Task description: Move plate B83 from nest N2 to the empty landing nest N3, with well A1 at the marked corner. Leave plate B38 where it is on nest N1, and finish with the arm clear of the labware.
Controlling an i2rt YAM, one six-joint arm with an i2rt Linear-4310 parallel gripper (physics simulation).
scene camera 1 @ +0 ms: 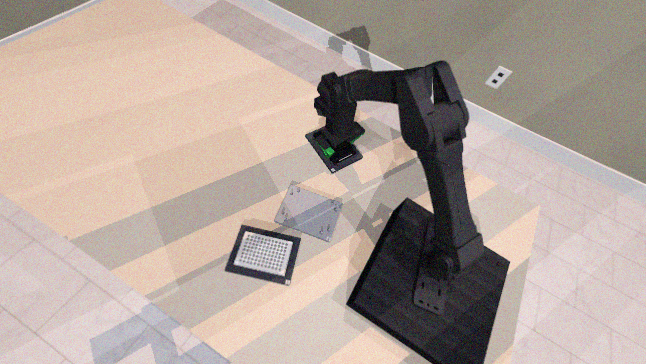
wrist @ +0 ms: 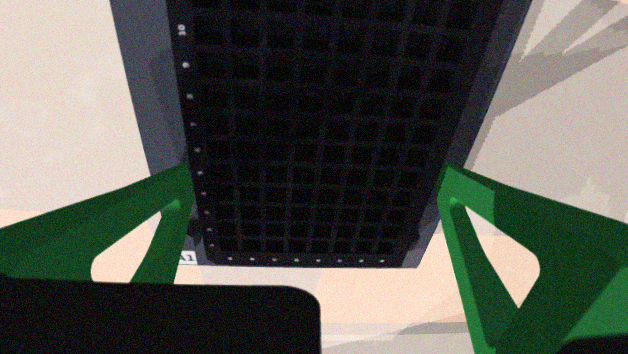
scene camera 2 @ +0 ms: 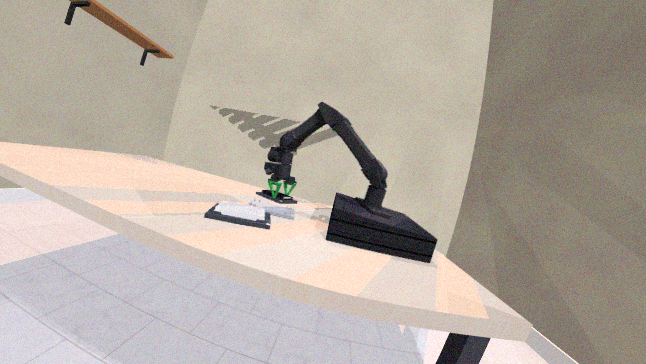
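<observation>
A black well plate (scene camera 1: 345, 152) (wrist: 310, 130) sits in the far dark nest (scene camera 1: 351, 163) (wrist: 142, 90); an A1 tag (wrist: 188, 257) marks a nest corner. My gripper (scene camera 1: 343, 144) (scene camera 2: 281, 195) (wrist: 314, 177) is open; its green fingers stand either side of the black plate's near end, with no clear grip. Finger contact and height are hard to tell. A white well plate (scene camera 1: 264, 253) (scene camera 2: 240, 211) sits in the near dark nest (scene camera 1: 257, 275) (scene camera 2: 237, 222). The grey-blue nest (scene camera 1: 311, 212) (scene camera 2: 283, 212) between them holds no plate. Plate and nest numbers are not readable.
The arm's black base block (scene camera 1: 385, 280) (scene camera 2: 380, 232) stands right of the nests. Small upright pins rise around the edge of the grey-blue nest. A wooden wall shelf (scene camera 2: 125, 31) hangs far off at the upper left in scene camera 2.
</observation>
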